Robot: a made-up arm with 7 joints. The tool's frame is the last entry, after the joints.
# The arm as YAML. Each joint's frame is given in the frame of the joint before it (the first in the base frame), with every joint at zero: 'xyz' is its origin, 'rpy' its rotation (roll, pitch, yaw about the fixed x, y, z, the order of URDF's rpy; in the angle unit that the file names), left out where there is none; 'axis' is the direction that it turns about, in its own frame. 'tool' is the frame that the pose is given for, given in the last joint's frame.
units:
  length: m
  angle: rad
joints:
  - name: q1
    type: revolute
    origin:
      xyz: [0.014, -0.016, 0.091]
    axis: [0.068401, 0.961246, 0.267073]
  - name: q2
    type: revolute
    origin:
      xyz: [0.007, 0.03, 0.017]
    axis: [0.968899, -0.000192, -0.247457]
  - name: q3
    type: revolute
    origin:
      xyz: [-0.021, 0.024, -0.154]
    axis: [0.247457, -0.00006, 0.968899]
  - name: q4
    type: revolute
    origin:
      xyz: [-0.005, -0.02, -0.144]
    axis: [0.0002, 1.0, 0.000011]
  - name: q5
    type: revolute
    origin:
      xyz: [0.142, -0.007, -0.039]
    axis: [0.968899, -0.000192, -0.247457]
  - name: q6
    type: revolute
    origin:
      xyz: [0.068, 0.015, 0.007]
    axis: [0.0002, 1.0, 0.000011]
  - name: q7
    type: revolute
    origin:
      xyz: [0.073, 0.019, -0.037]
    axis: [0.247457, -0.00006, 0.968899]
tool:
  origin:
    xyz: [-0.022, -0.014, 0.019]
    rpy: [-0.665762, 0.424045, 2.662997]
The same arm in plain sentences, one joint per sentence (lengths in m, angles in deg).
The arm has seven revolute joints in a row. What follows holds with every joint at zero, and every direction is one of the base frame's.
The first joint sits 0.014 m along +x and 0.016 m along -y and 0.091 m along +z from the base frame's origin and rotates about the direction (0.068403, 0.961235, 0.26711).
The second joint sits 0.007 m along +x and 0.03 m along +y and 0.017 m along +z from the first joint and rotates about the direction (0.968889, -0.0002, -0.247497).
The third joint sits 0.021 m along -x and 0.024 m along +y and 0.154 m along -z from the second joint and rotates about the direction (0.247497, -0.0001, 0.968889).
The fourth joint sits 0.005 m along -x and 0.02 m along -y and 0.144 m along -z from the third joint and rotates about the direction (0.0002, 1, 0).
The fifth joint sits 0.142 m along +x and 0.007 m along -y and 0.039 m along -z from the fourth joint and rotates about the direction (0.968889, -0.0002, -0.247497).
The sixth joint sits 0.068 m along +x and 0.015 m along +y and 0.007 m along +z from the fifth joint and rotates about the direction (0.0002, 1, 0).
The seventh joint sits 0.073 m along +x and 0.019 m along +y and 0.037 m along -z from the sixth joint and rotates about the direction (0.247497, -0.0001, 0.968889).
The tool frame, which is the frame that the pose is given for, sits 0.022 m along -x and 0.014 m along -y and 0.019 m along +z from the seventh joint; its axes are the base frame's turned by roll -38.15, pitch 24.3 and yaw 152.58 deg (as in URDF: about the fixed x, then y, then z).

